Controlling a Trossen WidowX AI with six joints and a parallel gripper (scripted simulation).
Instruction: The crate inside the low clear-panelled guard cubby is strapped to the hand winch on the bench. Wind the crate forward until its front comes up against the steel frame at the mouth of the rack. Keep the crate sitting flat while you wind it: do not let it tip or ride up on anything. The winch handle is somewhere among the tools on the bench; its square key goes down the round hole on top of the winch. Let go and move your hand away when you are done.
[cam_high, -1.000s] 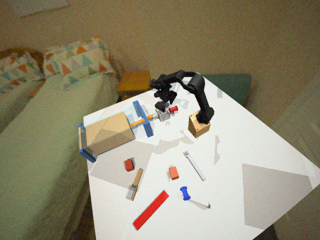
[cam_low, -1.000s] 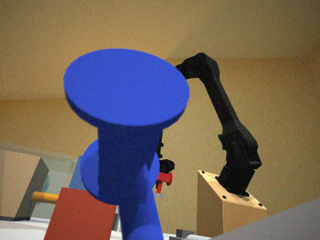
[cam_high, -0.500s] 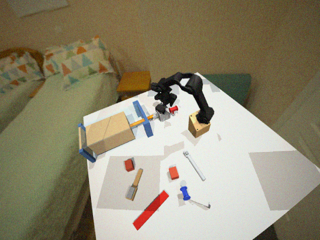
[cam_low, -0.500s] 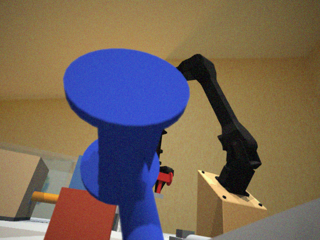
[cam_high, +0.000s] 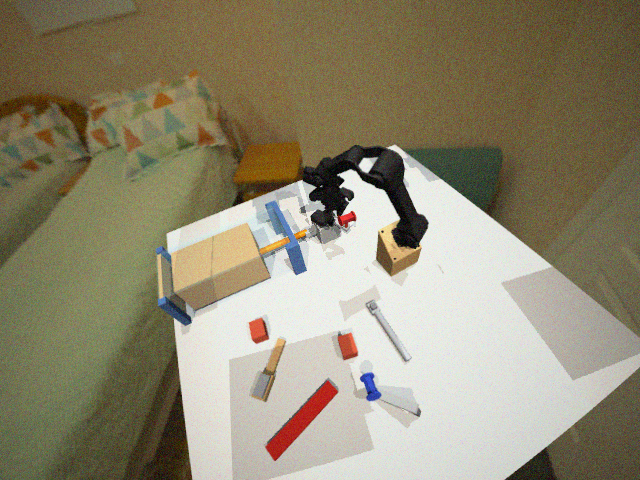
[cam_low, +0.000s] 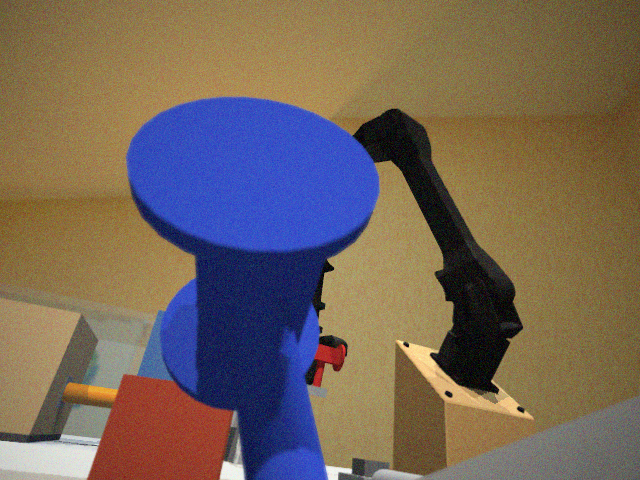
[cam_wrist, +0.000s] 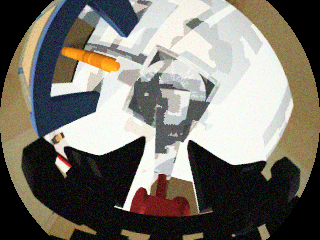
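The red grip is 20 mm behind my gripper tip, 60 mm to the left of it and 40 mm above it. Round my gripper tip: grey winch 60 mm to the right, 70 mm below; winch drum 20 mm ahead, 50 mm to the right, 70 mm below; grey crank arm 10 mm behind, 20 mm to the left, 10 mm above.
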